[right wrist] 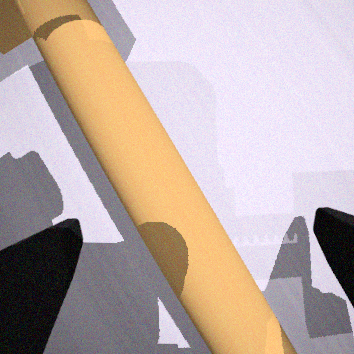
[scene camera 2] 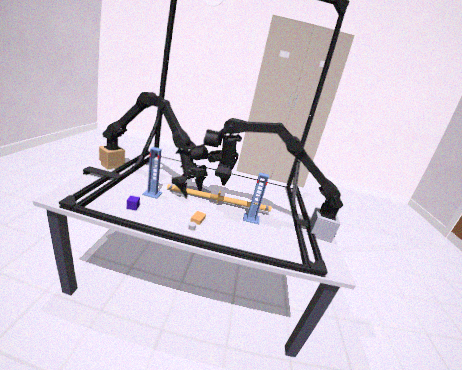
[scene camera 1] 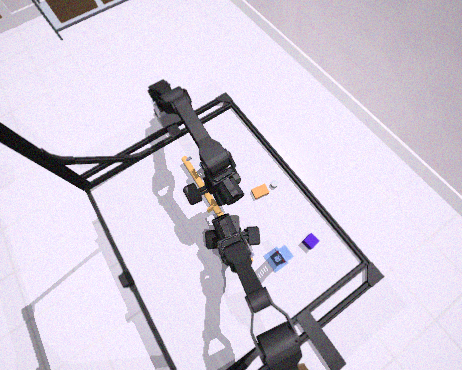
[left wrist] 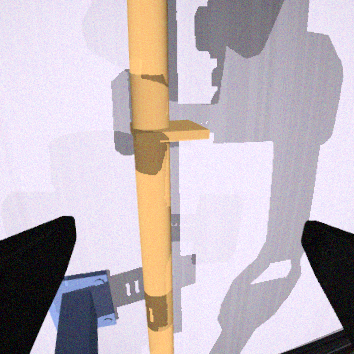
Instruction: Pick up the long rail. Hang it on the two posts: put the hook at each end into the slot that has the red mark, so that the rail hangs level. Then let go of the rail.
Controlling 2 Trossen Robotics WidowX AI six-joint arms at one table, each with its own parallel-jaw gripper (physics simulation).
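Frame: origin at the left arm's base, x right, y up, z back, level; millimetres.
Seen in the pictures: left gripper, between the fingertips: [scene camera 2: 226, 179] [scene camera 1: 209, 194] [left wrist: 191, 230]; right gripper, between the fingertips: [right wrist: 198, 224] [scene camera 2: 193, 194]; left arm's base, origin of its link: [scene camera 2: 327, 214]; right arm's base, origin of its link: [scene camera 2: 112, 148].
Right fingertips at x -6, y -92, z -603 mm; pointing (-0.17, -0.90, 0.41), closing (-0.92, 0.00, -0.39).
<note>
Offsets run from my right fingertips to a thing's top centre.
The long orange rail @(dx +20, dy +38, dz +115 mm) [scene camera 1: 189, 166] [scene camera 2: 235, 200] [left wrist: 152, 210] [right wrist: 150, 150] lies on the table behind two blue posts in scene camera 2, the left post @(dx -92, dy +206, dz -165 mm) [scene camera 2: 155, 172] and the right post @(dx -42, dy +206, dz +290 mm) [scene camera 2: 257, 197]. Both have red marks near the top. My left gripper [scene camera 2: 223, 180] [left wrist: 191, 230] is open above the rail near its middle block; the rail passes between its fingers in the wrist view, untouched. My right gripper [scene camera 1: 232, 237] [scene camera 2: 192, 190] [right wrist: 198, 224] is open, low over the rail, which runs diagonally across its wrist view. The arms hide parts of the rail in scene camera 1.
A purple cube @(dx -232, dy +32, dz -170 mm) [scene camera 1: 310, 241] [scene camera 2: 133, 202], an orange block @(dx -172, dy +12, dz +88 mm) [scene camera 1: 260, 191] [scene camera 2: 198, 217] and a small white piece @(dx -238, dy +12, dz +88 mm) [scene camera 1: 273, 185] [scene camera 2: 192, 226] lie on the front side of the posts. A black frame [scene camera 2: 195, 241] edges the table. The two grippers are close together.
</note>
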